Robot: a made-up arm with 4 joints.
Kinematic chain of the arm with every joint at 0, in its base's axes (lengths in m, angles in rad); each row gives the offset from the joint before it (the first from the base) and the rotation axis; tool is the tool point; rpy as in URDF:
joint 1: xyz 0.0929 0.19 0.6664 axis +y
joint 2: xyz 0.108 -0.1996 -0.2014 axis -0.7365 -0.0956 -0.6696
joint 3: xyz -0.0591 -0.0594 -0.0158 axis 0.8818 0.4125 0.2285
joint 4: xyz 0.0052 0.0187 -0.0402 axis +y
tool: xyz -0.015 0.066 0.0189 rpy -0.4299 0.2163 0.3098
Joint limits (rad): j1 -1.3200..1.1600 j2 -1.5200..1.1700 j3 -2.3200..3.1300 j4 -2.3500..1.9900
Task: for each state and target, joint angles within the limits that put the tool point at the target. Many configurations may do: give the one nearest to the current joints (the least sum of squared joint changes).
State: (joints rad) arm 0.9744 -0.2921 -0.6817 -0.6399
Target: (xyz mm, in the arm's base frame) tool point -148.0 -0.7 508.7
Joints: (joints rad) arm 1.1585 -0.3166 -0.5310 -0.6008
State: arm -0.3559 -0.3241 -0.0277 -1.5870
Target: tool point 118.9 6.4 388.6
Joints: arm 0.0380 -0.2853 -0.2777 -1.0374
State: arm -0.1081 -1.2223 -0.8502 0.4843
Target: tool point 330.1 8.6 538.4
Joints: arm -0.8693 -0.7684 -0.6127 0.3310
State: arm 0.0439 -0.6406 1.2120 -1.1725
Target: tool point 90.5 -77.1 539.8
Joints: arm 0.3150 -0.0629 2.0844 -1.3174
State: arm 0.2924 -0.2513 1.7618 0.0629
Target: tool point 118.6 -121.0 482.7
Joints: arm 0.3651 -0.4396 2.2105 -0.1904
